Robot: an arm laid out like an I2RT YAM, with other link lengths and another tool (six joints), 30 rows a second.
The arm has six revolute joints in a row. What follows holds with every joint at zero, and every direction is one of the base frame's. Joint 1 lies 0.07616 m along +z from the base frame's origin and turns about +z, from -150 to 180 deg. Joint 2 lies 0.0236 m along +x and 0.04 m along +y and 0.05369 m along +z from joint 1 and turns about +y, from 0 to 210 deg. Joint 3 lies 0.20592 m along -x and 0.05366 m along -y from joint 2 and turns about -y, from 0 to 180 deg. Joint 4 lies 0.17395 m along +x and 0.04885 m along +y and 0.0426 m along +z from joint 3 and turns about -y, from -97 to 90 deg. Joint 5 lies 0.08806 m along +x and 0.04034 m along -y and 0.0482 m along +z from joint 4 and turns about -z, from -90 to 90 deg. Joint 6 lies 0.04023 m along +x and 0.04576 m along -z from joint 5 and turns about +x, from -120 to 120 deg. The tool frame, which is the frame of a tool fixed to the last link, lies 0.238 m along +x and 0.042 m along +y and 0.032 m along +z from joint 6; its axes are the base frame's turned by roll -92.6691, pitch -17.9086 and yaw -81.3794 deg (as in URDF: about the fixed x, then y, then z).
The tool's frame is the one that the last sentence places.
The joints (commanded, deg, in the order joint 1, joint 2, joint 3, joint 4, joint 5, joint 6), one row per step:
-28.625, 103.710, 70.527, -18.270, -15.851, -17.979
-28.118, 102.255, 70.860, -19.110, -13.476, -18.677
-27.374, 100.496, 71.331, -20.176, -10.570, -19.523
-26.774, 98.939, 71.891, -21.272, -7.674, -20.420
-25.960, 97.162, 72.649, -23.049, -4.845, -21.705
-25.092, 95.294, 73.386, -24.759, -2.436, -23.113
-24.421, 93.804, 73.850, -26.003, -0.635, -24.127
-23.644, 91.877, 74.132, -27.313, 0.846, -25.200
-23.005, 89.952, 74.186, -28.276, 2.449, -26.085
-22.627, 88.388, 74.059, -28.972, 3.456, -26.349
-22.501, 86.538, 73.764, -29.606, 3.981, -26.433
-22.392, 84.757, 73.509, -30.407, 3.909, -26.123
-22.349, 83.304, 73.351, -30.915, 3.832, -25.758
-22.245, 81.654, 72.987, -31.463, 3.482, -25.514
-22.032, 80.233, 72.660, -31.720, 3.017, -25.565
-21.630, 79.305, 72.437, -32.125, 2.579, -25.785
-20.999, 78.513, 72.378, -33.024, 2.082, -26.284
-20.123, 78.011, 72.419, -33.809, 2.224, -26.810
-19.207, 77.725, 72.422, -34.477, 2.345, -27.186
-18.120, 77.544, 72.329, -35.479, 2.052, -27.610
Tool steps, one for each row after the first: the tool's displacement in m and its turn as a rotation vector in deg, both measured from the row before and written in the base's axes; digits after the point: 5 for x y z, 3 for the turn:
-0.00078, -0.00669, 0.00615, -2.532, 0.089, -0.464
-0.00094, -0.00725, 0.00821, -3.063, 0.097, -0.494
-0.00174, -0.00834, 0.00770, -2.990, 0.222, -0.640
-0.00327, -0.00532, 0.00830, -3.047, 0.508, -0.133
-0.00285, -0.00298, 0.00985, -2.880, 0.285, 0.258
-0.00251, -0.00198, 0.00778, -2.127, 0.169, 0.160
-0.00270, 0.00068, 0.00979, -2.017, -0.083, 0.504
-0.00304, -0.00124, 0.00967, -2.004, -0.215, 0.117
-0.00275, -0.00074, 0.00734, -1.099, -0.327, -0.168
-0.00304, -0.00038, 0.00879, -0.738, -0.685, -0.202
-0.00270, 0.00241, 0.00810, -0.028, -0.796, -0.045
-0.00164, 0.00139, 0.00771, -0.009, -0.874, -0.139
-0.00210, 0.00358, 0.00726, 0.096, -0.854, 0.212
-0.00076, 0.00463, 0.00702, -0.075, -0.870, 0.603
-0.00073, 0.00611, 0.00316, -0.009, -0.308, 0.880
-0.00161, 0.00872, 0.00074, -0.001, 0.200, 1.331
-0.00127, 0.00721, -0.00036, -0.373, 0.420, 1.099
-0.00091, 0.00738, -0.00157, -0.213, 0.494, 1.062
-0.00196, 0.01115, -0.00463, 0.171, 0.924, 1.584

